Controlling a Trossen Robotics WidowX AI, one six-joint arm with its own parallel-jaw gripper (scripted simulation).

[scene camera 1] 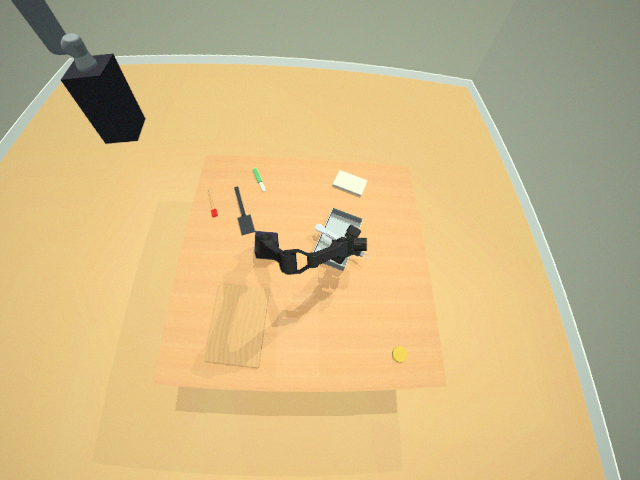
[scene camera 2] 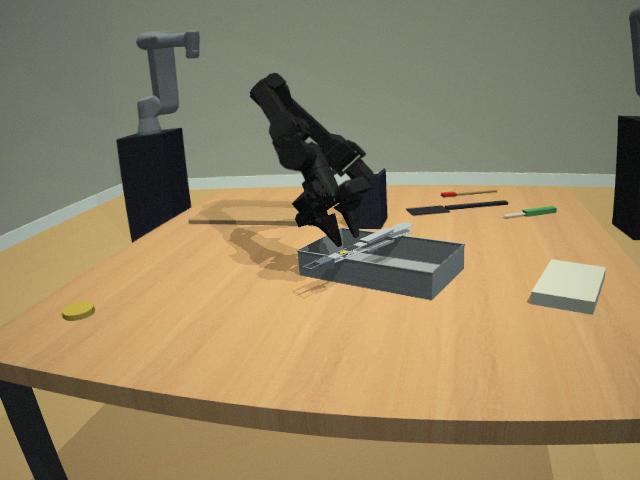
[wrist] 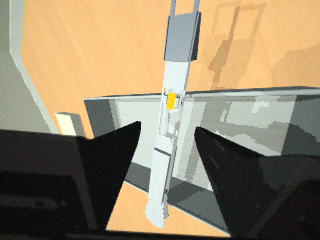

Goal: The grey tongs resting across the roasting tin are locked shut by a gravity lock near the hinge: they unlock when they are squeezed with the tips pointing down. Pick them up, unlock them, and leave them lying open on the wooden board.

Labels:
One and the same spot on a grey roasting tin: (scene camera 2: 417,267) is (wrist: 147,156).

